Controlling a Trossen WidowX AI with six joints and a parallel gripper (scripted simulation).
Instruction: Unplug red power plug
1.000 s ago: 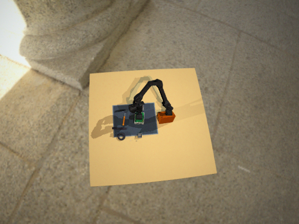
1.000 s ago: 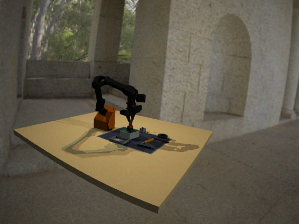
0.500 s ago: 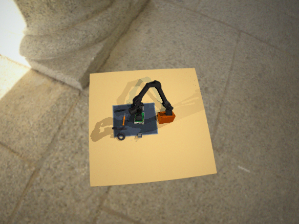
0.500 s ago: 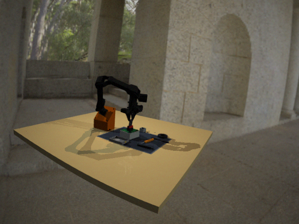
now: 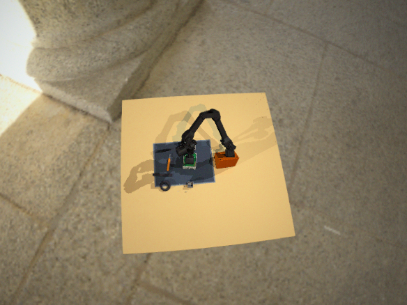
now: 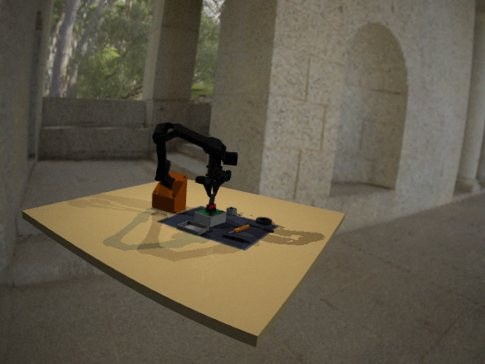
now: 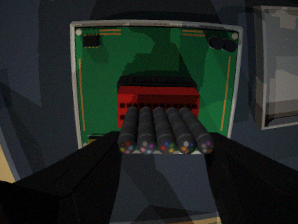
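Now: gripper tip 4 cm above the red power plug. The rest, counted from my gripper tip: blue mat 13 cm below, 5 cm ahead, 1 cm to the left; then black bar 21 cm ahead, 12 cm below, 11 cm to the left.
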